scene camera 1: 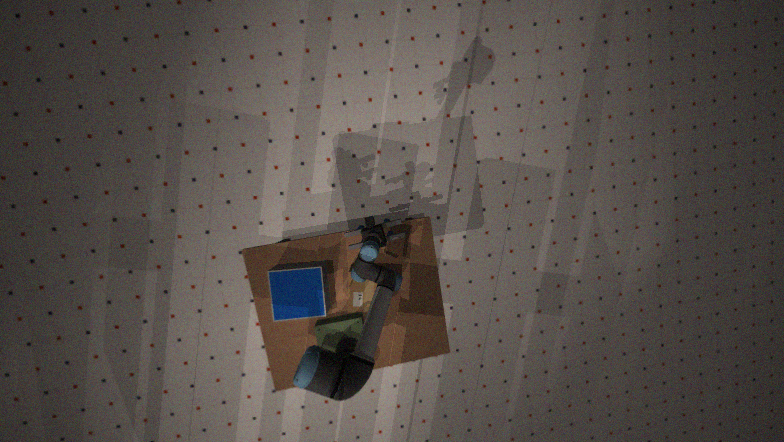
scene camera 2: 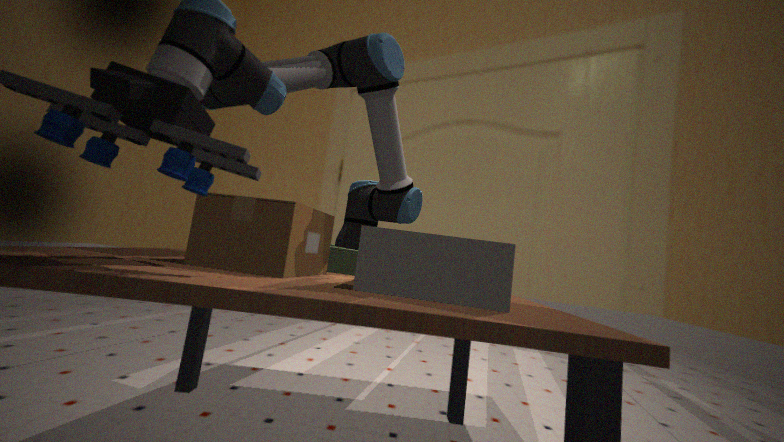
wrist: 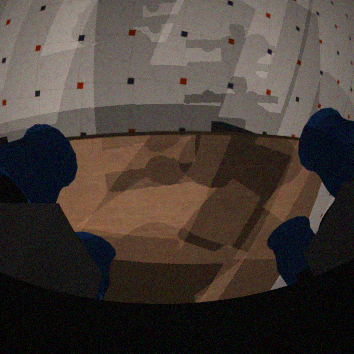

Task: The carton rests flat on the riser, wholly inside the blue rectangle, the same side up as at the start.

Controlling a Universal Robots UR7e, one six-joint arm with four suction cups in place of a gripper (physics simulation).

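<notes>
The brown cardboard carton (scene camera 1: 368, 296) (scene camera 2: 238, 236) stands flat on the table, beside the riser. In scene camera 1 the arm hides much of it; a white label shows. The riser (scene camera 2: 436, 269) is a grey block. Its top carries the filled blue rectangle (scene camera 1: 296, 293), with a pale border and no carton on it. My gripper (scene camera 1: 374, 233) (scene camera 2: 130, 150) (wrist: 189, 205) is open, its four blue cups bare. It hangs tilted over the table's upper edge in scene camera 1, off to the side of the carton. The carton does not show in the wrist view.
A green box (scene camera 1: 331, 330) (scene camera 2: 343, 259) stands near the arm's base, close to the riser and carton. The wooden table (scene camera 1: 263, 340) (scene camera 2: 592, 332) (wrist: 150, 207) ends just past the gripper, with speckled floor beyond. The arm's forearm (scene camera 1: 377, 321) passes over the carton side.
</notes>
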